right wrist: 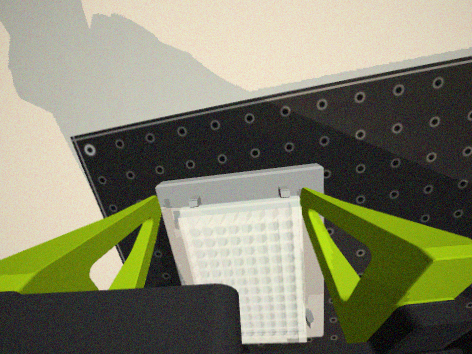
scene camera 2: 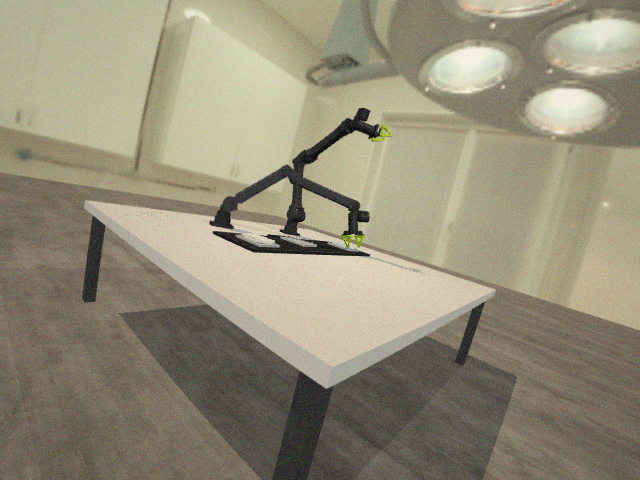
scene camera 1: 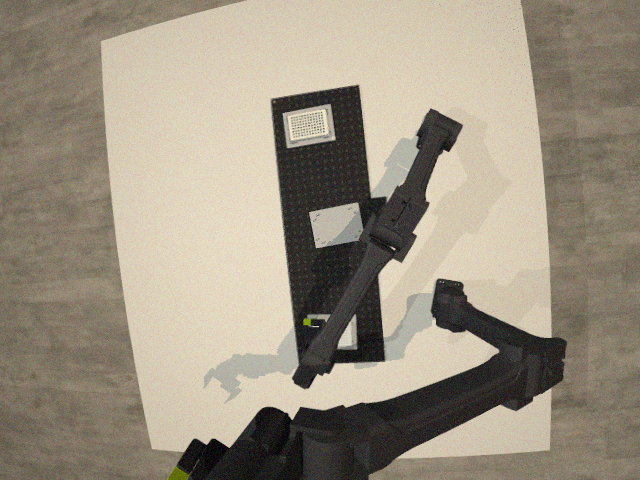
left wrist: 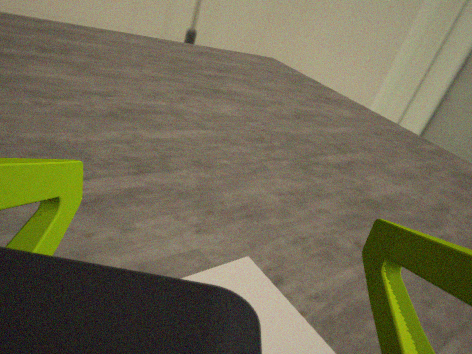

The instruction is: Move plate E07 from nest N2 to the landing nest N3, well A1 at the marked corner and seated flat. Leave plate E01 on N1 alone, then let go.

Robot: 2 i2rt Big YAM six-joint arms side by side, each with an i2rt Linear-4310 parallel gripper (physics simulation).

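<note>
A clear-white well plate sits in the grey nest at the board's lower end in scene camera 1. A cream plate sits in the nest at the opposite end. The middle nest holds no plate. No plate or nest labels are readable. My right gripper is open and low, pointing down, with one finger on each side of the clear-white plate; contact cannot be told. My left gripper is open and empty, raised high away from the board.
The black perforated board lies on the pale table. The right arm crosses over the board, beside the middle nest and partly over the lower nest. The left arm reaches past the table's near edge.
</note>
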